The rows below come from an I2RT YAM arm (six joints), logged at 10 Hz.
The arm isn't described. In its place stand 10 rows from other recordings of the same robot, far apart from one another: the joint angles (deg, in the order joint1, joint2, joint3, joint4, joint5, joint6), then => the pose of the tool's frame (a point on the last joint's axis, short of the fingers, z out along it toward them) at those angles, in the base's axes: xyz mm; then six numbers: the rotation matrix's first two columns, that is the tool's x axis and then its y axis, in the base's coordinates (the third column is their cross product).
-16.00, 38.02, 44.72, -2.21, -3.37, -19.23 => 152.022 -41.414 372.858 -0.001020 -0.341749 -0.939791 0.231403 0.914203 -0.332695
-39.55, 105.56, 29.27, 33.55, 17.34, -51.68 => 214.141 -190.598 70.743 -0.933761 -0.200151 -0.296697 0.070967 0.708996 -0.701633
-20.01, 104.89, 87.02, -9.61, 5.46, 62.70 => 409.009 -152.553 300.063 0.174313 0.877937 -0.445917 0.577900 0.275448 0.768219
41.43, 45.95, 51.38, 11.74, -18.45, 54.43 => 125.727 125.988 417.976 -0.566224 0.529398 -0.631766 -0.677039 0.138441 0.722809
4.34, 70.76, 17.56, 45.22, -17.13, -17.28 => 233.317 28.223 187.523 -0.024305 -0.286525 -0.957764 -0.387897 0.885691 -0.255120
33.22, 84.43, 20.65, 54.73, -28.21, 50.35 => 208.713 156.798 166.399 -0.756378 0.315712 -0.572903 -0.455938 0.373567 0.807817
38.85, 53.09, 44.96, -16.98, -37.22, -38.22 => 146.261 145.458 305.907 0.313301 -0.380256 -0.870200 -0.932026 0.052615 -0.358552
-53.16, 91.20, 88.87, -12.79, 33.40, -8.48 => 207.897 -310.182 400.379 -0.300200 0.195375 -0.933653 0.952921 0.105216 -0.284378
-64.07, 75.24, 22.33, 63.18, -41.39, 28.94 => 129.370 -212.244 227.495 0.257048 0.301549 -0.918147 0.303764 0.876706 0.372981
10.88, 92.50, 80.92, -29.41, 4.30, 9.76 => 360.145 66.505 315.025 -0.657300 0.045801 -0.752236 -0.021528 0.996603 0.079490
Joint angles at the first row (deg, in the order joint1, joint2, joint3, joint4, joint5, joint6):
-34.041 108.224 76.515 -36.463 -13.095 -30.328
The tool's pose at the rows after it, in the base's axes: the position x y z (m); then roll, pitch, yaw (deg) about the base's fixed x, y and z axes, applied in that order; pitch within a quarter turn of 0, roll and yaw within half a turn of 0:
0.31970 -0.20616 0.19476 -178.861 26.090 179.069
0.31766 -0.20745 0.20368 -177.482 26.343 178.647
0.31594 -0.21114 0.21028 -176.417 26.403 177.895
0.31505 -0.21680 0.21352 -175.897 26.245 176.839
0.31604 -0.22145 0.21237 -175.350 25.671 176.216
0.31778 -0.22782 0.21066 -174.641 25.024 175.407
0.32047 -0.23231 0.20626 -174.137 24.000 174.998
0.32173 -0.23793 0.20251 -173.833 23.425 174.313
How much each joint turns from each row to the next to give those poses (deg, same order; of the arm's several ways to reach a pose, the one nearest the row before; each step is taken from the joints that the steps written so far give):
0.027 -1.469 0.036 -0.435 0.189 0.134
-0.229 -1.060 0.583 -0.674 1.144 0.388
-0.514 -0.443 0.886 -0.696 0.994 0.339
-0.711 0.291 1.113 -0.645 0.674 0.330
-0.400 0.847 0.885 -0.242 0.849 0.122
-0.512 1.215 1.252 -0.219 1.055 0.183
-0.202 1.435 1.026 -0.221 1.017 0.004
-0.484 1.216 0.850 0.030 0.622 0.083

